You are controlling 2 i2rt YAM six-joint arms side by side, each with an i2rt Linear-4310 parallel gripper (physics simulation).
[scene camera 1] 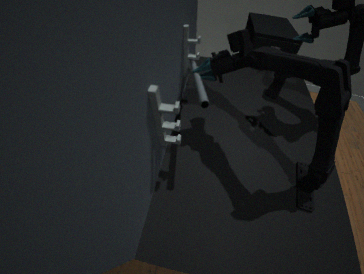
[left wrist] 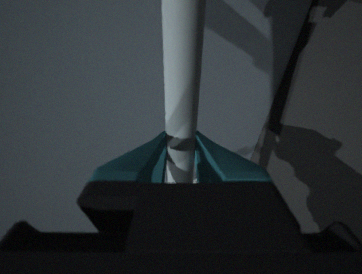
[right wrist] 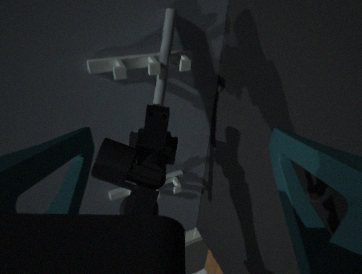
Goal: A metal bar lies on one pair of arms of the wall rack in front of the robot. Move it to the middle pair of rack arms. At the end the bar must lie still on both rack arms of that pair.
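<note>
The metal bar point(scene camera 1: 201, 91) point(left wrist: 184, 65) point(right wrist: 166, 40) is in my left gripper point(scene camera 1: 198, 73) point(left wrist: 180, 136), whose fingers are shut on it. In scene camera 1 its near end sticks out right of the near rack point(scene camera 1: 154, 102), apart from that rack's three arms, with its tip above the middle arm point(scene camera 1: 171, 124) in the picture. Its far part runs toward the far rack point(scene camera 1: 186, 42); contact there cannot be told. In the right wrist view the bar crosses the upper rack point(right wrist: 102, 65) between the middle arm point(right wrist: 154, 66) and the rightmost arm point(right wrist: 185, 63). My right gripper point(scene camera 1: 295, 28) is open and empty, far from the bar.
The wall point(scene camera 1: 90, 125) carrying both racks stands at the left. A dark box point(scene camera 1: 272, 32) stands at the back. My left arm reaches across from the right over the dark table top point(scene camera 1: 240, 250). In the right wrist view it partly covers the lower rack point(right wrist: 120, 193).
</note>
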